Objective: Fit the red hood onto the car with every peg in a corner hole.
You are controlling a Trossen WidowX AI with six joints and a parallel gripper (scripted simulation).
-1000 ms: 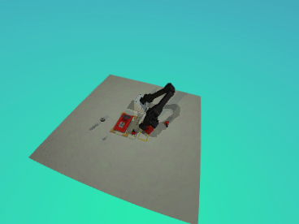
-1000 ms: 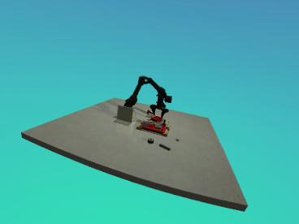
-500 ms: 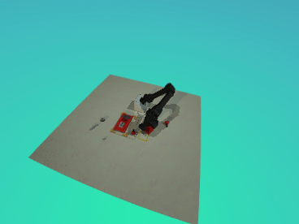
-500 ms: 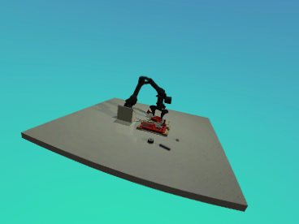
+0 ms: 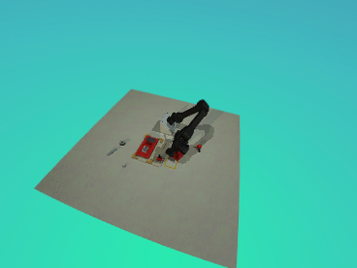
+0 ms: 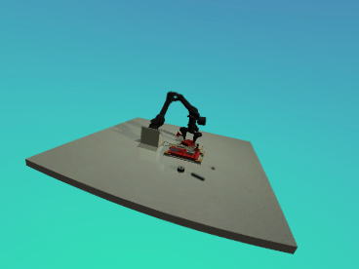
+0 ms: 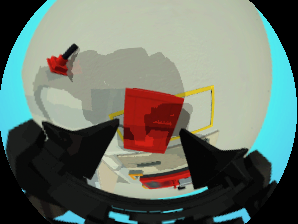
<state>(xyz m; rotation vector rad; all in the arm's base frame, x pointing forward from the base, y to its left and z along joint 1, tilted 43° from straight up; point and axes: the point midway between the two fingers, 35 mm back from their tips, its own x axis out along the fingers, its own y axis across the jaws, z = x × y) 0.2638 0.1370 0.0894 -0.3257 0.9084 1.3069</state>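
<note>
The red hood lies 1 cm below my gripper tip. Also, from my gripper tip: grey rod: 46 cm to the right, 18 cm ahead, 1 cm below; dark wheel: 44 cm to the right, 7 cm ahead, 1 cm below.
</note>
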